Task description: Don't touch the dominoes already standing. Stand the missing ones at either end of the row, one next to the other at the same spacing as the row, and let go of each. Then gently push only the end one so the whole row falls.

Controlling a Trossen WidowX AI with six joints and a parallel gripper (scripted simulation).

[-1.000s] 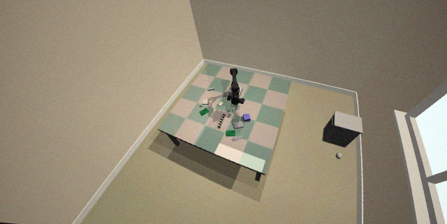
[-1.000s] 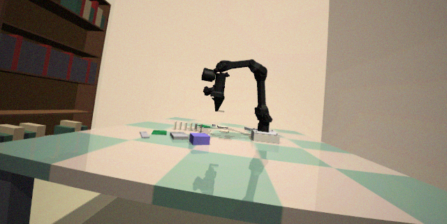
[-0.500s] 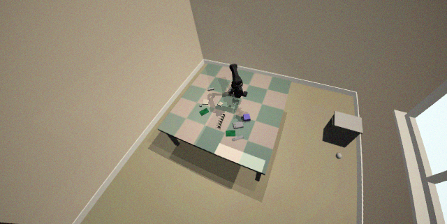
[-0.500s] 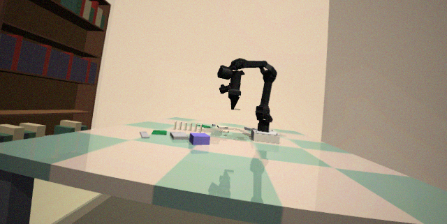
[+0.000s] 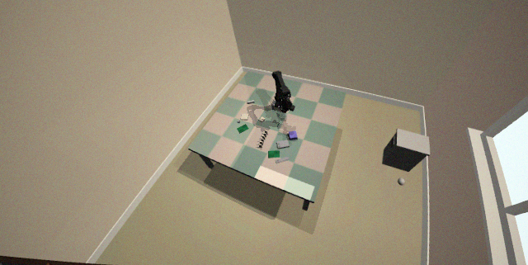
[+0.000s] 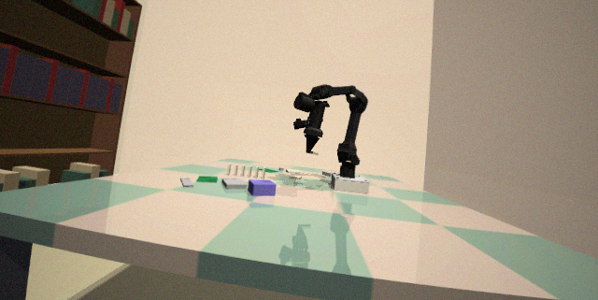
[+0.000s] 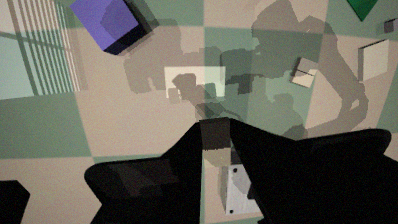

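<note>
Right now my gripper tip is 16 cm to the right of the purple block, 13 cm above it and 12 cm short of it. From my gripper tip the other things lie so: grey plate (24 cm ahead, 14 cm below, 12 cm to the left).
</note>
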